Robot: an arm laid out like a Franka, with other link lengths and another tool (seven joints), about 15 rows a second.
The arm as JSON. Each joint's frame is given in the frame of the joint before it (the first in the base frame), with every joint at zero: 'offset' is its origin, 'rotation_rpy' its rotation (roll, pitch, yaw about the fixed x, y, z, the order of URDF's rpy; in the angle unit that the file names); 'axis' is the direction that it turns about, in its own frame. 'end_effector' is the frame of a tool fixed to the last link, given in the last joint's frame.
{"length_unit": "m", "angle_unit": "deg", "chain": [
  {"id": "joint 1", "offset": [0.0, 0.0, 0.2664], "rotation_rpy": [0.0, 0.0, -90.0], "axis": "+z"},
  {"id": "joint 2", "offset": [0.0, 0.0, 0.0], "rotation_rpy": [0.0, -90.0, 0.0], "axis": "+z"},
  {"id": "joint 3", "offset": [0.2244, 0.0, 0.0], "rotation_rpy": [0.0, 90.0, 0.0], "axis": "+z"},
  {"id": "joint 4", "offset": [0.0, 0.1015, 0.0], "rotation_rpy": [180.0, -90.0, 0.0], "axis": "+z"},
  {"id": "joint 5", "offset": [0.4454, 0.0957, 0.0], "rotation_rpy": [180.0, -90.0, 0.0], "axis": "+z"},
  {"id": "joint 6", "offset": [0.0, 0.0, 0.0], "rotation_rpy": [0.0, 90.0, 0.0], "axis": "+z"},
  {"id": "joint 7", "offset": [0.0, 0.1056, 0.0], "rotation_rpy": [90.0, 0.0, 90.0], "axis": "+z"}
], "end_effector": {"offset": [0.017, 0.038, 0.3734], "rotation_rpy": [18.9, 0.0, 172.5]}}
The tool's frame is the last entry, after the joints.
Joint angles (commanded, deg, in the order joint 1, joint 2, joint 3, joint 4, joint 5, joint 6, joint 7), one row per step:
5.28 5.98 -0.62 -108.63 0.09 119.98 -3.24
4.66 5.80 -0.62 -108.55 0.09 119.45 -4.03
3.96 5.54 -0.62 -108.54 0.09 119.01 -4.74
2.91 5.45 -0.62 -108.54 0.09 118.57 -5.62
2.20 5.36 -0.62 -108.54 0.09 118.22 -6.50
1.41 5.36 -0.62 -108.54 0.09 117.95 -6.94
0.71 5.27 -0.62 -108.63 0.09 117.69 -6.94
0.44 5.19 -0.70 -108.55 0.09 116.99 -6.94
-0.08 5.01 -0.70 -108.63 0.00 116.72 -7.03
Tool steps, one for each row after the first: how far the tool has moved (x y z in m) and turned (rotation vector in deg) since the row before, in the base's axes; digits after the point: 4 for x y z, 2 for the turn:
-0.0012 -0.0077 0.0017 -0.09 0.26 0.17
-0.0010 -0.0087 0.0022 -0.07 0.17 0.01
-0.0019 -0.0131 0.0000 -0.09 0.35 -0.17
-0.0014 -0.0087 0.0002 -0.08 0.26 0.17
-0.0017 -0.0098 -0.0007 -0.04 0.27 -0.35
-0.0024 -0.0088 -0.0005 0.00 0.26 -0.70
-0.0037 -0.0044 0.0000 -0.01 0.54 -0.35
-0.0019 -0.0069 0.0008 -0.08 0.17 -0.39

